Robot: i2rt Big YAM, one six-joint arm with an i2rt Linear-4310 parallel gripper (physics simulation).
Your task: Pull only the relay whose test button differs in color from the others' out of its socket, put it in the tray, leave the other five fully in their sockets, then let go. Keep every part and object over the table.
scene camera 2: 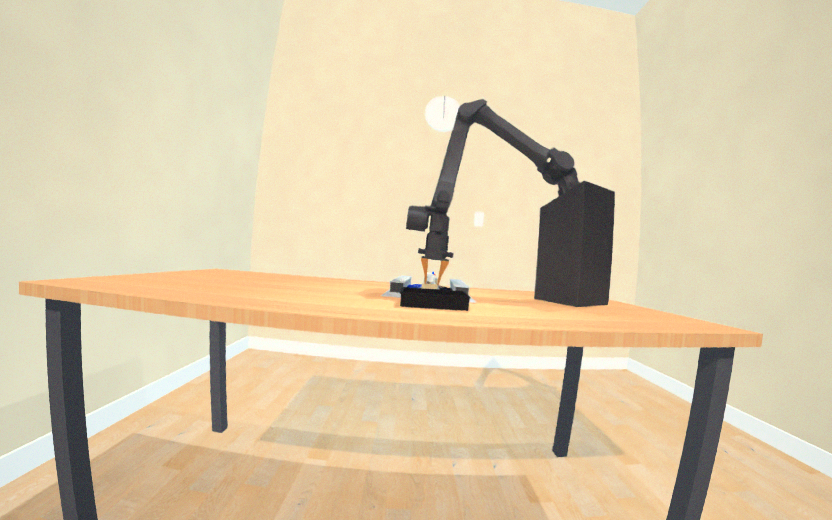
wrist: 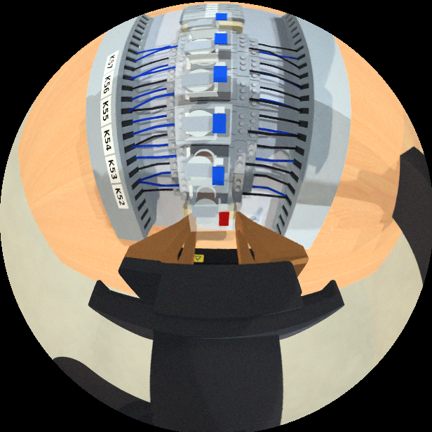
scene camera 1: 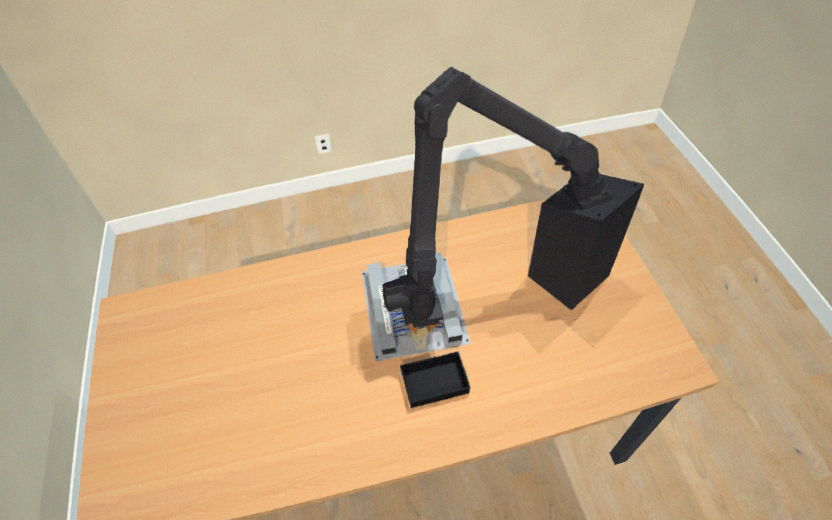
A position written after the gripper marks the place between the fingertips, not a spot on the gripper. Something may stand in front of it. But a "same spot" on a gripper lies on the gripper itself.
Labels:
gripper: scene camera 2; wrist 215, 217; scene camera 1
same spot on gripper: (scene camera 2: 428, 255) = (scene camera 1: 417, 325)

